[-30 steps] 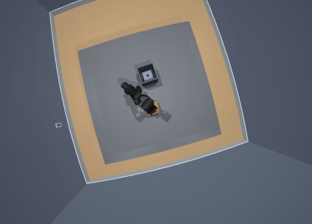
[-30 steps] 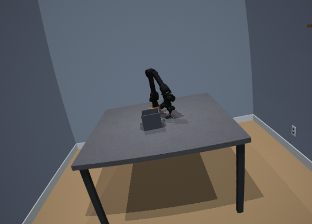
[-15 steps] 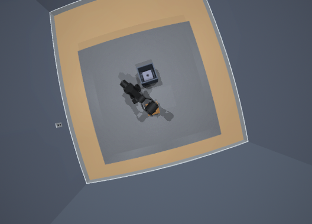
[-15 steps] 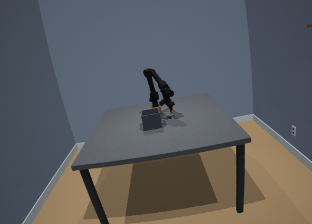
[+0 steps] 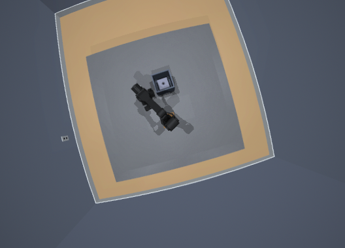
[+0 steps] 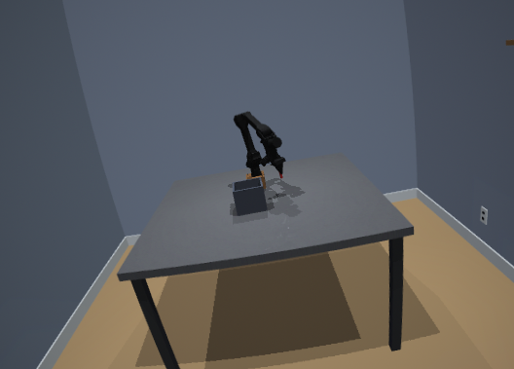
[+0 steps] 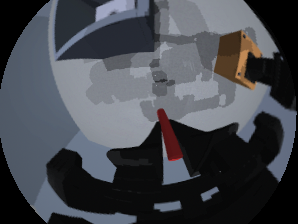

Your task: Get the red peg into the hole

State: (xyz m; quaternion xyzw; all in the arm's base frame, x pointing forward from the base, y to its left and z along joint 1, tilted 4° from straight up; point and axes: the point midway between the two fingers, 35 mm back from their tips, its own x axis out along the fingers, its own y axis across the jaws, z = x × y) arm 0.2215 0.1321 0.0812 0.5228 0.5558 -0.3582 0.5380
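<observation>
The plate lies 200 mm to the right of my gripper tip, 100 mm ahead of it and 80 mm below it. From my gripper tip the other things lie so: red peg 20 mm above, 10 mm to the right.
</observation>
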